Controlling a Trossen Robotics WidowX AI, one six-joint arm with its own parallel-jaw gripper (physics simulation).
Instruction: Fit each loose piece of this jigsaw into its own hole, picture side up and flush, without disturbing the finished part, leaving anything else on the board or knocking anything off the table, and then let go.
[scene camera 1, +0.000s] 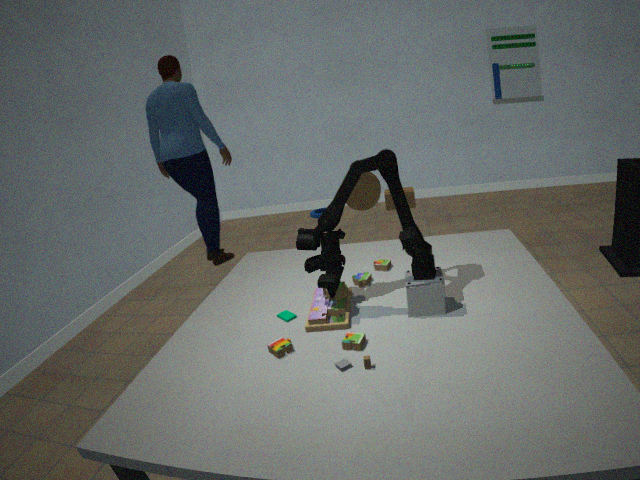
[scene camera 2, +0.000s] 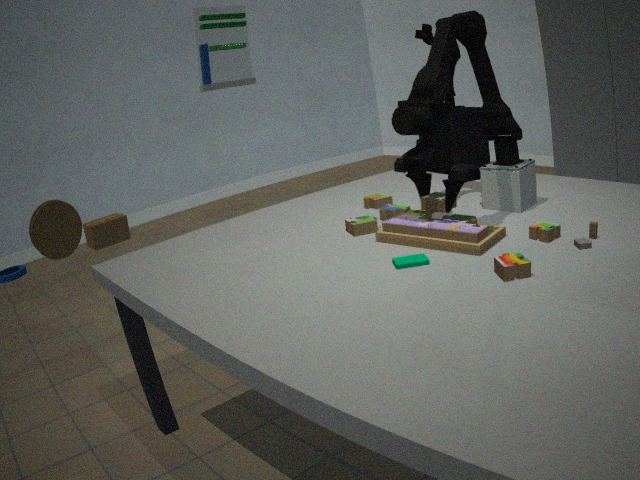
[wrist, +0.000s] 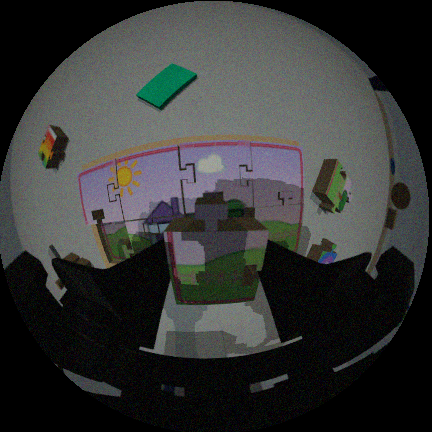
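Note:
The framed jigsaw board (scene camera 1: 328, 327) (scene camera 2: 429, 244) (wrist: 215, 138) lies on the table, its joined sky pieces (scene camera 1: 316, 308) (scene camera 2: 413, 225) (wrist: 215, 175) along the side nearest the green tile. Brown gaps show in its meadow side. My gripper (scene camera 1: 332, 294) (scene camera 2: 437, 207) (wrist: 213, 239) is shut on a meadow piece (scene camera 2: 438, 199) (wrist: 220, 280), picture side up, with a red border on two edges in the wrist view. It is over the board's meadow side; its exact height is unclear. A green and pink piece (scene camera 2: 361, 225) (wrist: 332, 186) lies loose beyond the board's end. The held piece covers part of the board.
Rainbow pieces lie around the board: one (scene camera 1: 280, 346) (scene camera 2: 512, 266) (wrist: 52, 146), another (scene camera 1: 354, 341) (scene camera 2: 544, 231), a bluish one (scene camera 1: 361, 279) (scene camera 2: 394, 209) (wrist: 322, 252), and one farther back (scene camera 1: 382, 264) (scene camera 2: 377, 200). A green tile (scene camera 1: 286, 315) (scene camera 2: 410, 261) (wrist: 167, 86), grey block (scene camera 1: 343, 365) (scene camera 2: 582, 243) and small brown block (scene camera 1: 367, 362) (scene camera 2: 593, 229) lie nearby.

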